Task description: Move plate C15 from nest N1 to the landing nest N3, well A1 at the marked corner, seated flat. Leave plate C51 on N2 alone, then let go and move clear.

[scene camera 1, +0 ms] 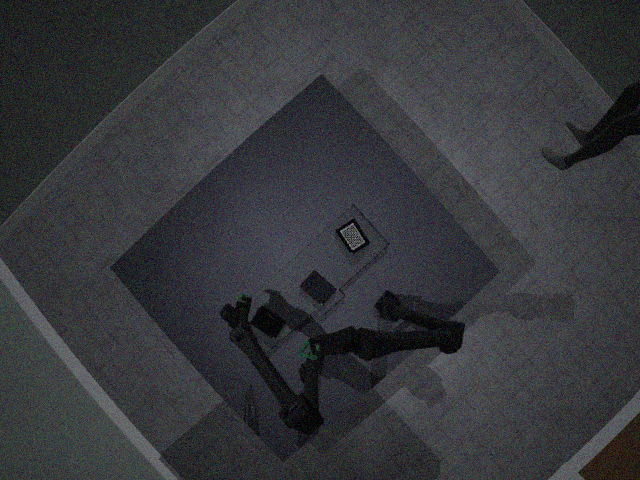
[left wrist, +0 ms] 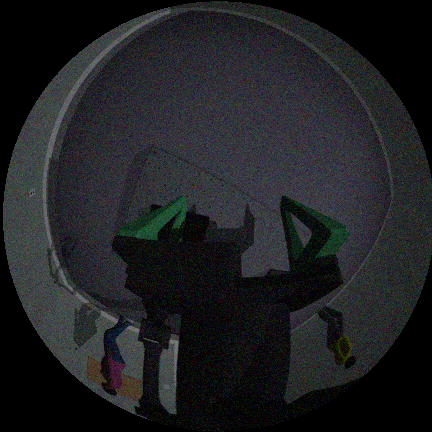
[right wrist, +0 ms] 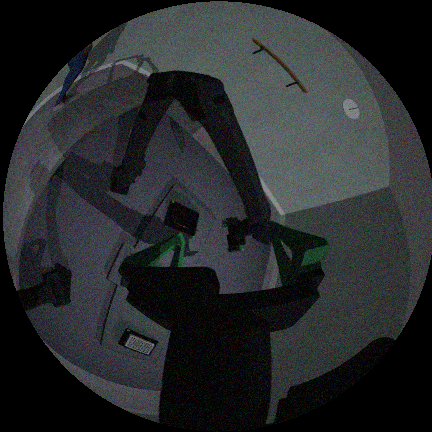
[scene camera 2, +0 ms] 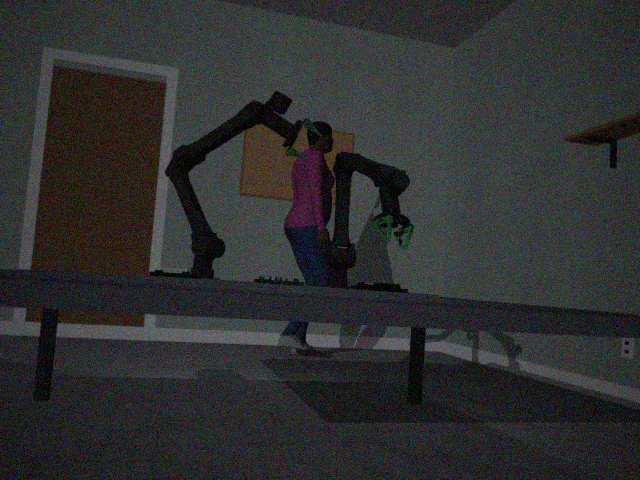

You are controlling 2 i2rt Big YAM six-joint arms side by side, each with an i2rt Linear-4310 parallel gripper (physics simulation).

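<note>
A black plate (scene camera 1: 268, 321) (right wrist: 181, 217) sits on its nest at the lower left of the board in scene camera 1. A plate with a pale well face in a black surround (scene camera 1: 353, 236) (right wrist: 140, 344) sits at the upper right. A dark grey square nest (scene camera 1: 318, 287) lies between them, with no plate visible on it. Labels and the A1 mark are too dark to read, so I cannot tell which plate is C15. My left gripper (scene camera 1: 235, 305) (scene camera 2: 397, 242) (left wrist: 233, 199) is open and raised, beyond the black plate's left side. My right gripper (scene camera 1: 311, 350) (scene camera 2: 311, 146) is open, high above the table.
The pale perforated board (scene camera 1: 373, 249) (left wrist: 167, 175) lies under the nests. The right arm's base (scene camera 1: 387, 305) (scene camera 2: 202, 271) stands near the board's lower right side in scene camera 1. A person (scene camera 1: 589, 139) (scene camera 2: 308, 196) (left wrist: 115, 357) (right wrist: 76, 67) stands behind the table in scene camera 2. Arm shadows cross the board.
</note>
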